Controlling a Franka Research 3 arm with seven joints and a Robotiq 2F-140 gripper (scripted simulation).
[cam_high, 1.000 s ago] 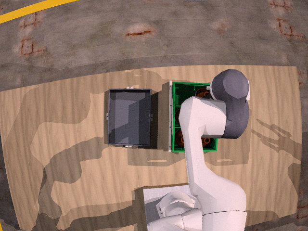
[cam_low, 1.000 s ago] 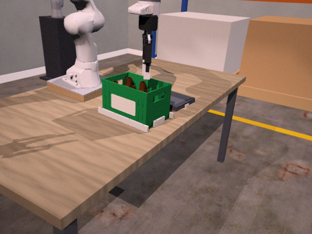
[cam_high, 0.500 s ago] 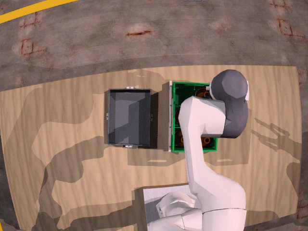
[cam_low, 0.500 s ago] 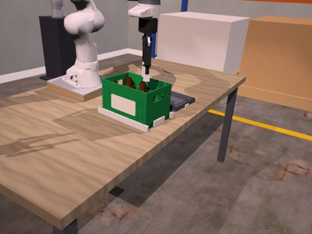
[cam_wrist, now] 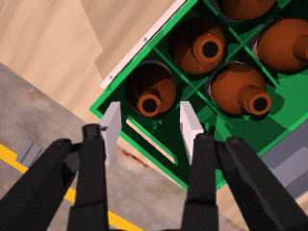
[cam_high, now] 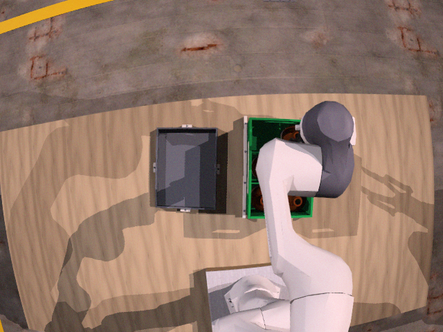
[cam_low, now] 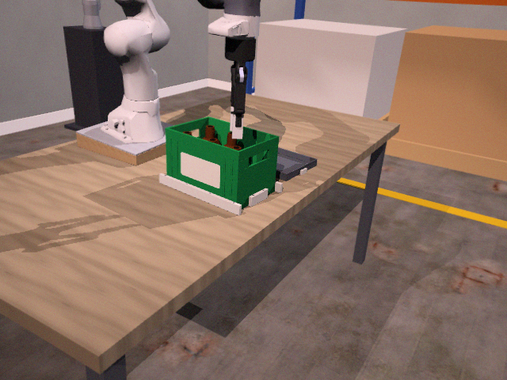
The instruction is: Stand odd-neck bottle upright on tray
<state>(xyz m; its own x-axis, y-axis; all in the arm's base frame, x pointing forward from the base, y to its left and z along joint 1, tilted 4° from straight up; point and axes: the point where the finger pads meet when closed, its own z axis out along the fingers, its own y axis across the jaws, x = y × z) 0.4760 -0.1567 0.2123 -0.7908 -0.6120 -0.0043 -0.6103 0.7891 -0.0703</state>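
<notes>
Right now the brown bottle is 140 mm below my hand. Round my hand: dark grey tray (50 mm behind, 330 mm to the left, 220 mm below); then green crate (80 mm behind, 60 mm to the left, 150 mm below).
</notes>
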